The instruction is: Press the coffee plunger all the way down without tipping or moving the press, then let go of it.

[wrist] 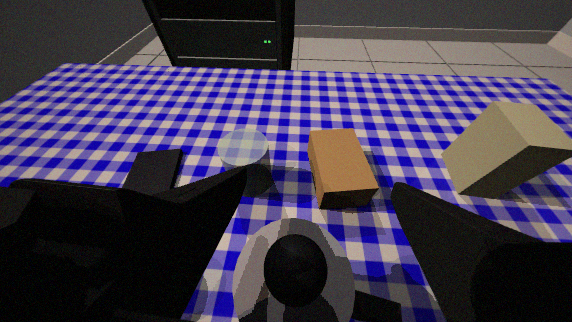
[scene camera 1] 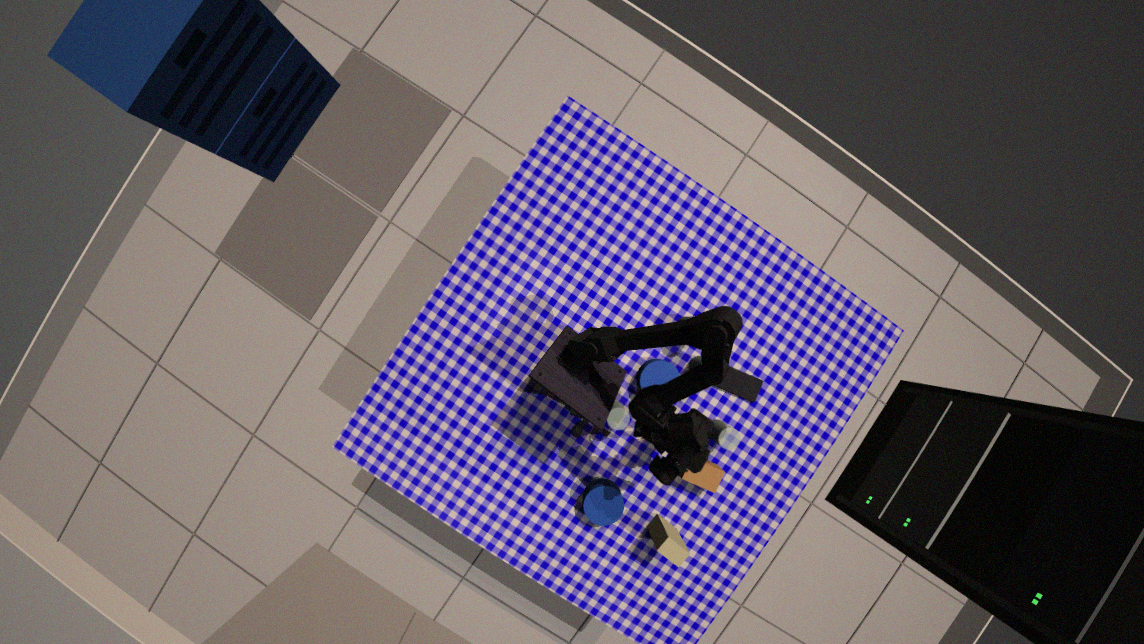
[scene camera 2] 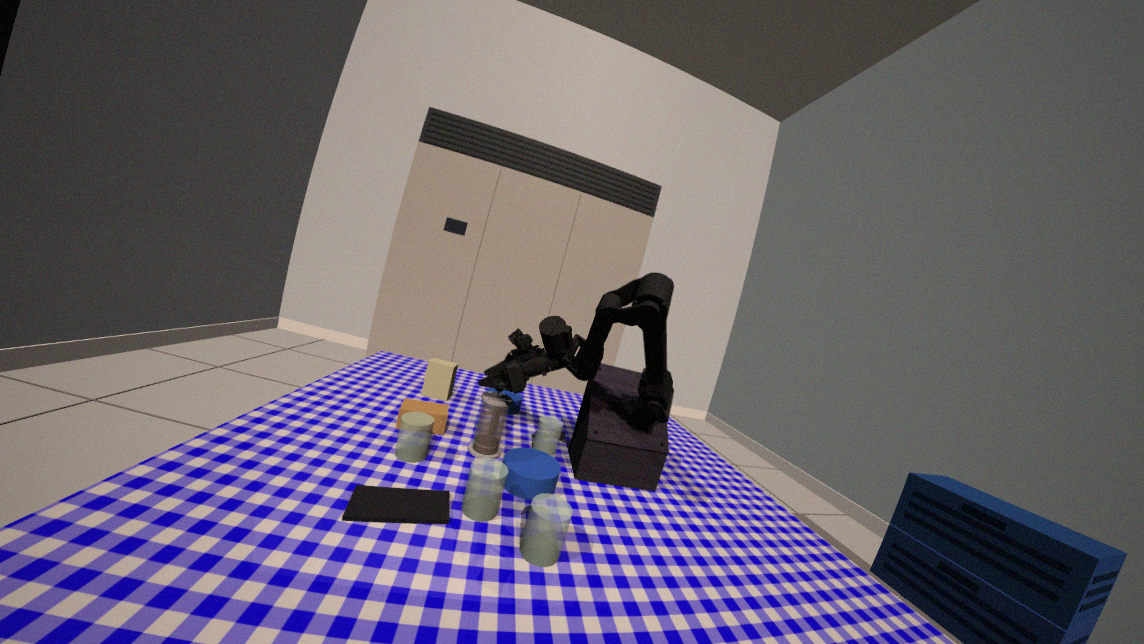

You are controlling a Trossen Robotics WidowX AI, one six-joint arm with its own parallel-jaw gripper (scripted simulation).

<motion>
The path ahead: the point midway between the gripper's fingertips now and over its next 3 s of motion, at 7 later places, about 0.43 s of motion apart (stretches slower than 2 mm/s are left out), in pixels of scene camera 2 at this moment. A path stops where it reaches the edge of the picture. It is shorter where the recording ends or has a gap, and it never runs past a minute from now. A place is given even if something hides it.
The gripper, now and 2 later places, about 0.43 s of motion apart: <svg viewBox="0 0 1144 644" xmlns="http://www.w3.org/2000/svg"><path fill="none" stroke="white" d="M481 378L498 355L505 349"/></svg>
</motion>
